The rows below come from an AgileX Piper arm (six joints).
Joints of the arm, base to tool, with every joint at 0 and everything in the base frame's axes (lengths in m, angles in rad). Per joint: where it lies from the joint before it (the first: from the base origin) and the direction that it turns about. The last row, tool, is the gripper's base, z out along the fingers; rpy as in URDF.
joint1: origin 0 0 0.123 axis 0 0 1
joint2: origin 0 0 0 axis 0 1 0
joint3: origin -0.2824 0 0.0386 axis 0 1 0
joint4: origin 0.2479 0 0.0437 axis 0.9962 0 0.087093
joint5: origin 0 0 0 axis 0 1 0
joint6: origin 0.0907 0 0.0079 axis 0.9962 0 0.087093
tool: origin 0 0 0 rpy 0 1.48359 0
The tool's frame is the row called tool.
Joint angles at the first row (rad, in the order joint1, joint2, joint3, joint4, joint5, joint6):
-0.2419 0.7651 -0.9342 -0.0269 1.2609 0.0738
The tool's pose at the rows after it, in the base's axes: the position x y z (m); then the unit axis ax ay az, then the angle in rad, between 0 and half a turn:
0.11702 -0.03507 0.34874 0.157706 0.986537 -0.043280 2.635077
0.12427 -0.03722 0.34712 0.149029 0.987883 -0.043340 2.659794
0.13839 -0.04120 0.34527 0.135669 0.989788 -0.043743 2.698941
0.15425 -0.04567 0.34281 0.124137 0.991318 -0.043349 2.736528
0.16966 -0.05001 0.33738 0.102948 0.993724 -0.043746 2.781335
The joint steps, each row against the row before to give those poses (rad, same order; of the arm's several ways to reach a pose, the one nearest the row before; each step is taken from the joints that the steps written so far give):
-0.0302 0.0577 -0.0033 0.0000 -0.0012 -0.0273
-0.0025 0.0332 -0.0090 0.0023 0.0000 -0.0200
0.0000 0.0632 -0.0236 0.0001 -0.0012 -0.0265
-0.0001 0.0690 -0.0278 0.0000 -0.0041 -0.0228
0.0000 0.0681 -0.0210 0.0000 -0.0036 -0.0420

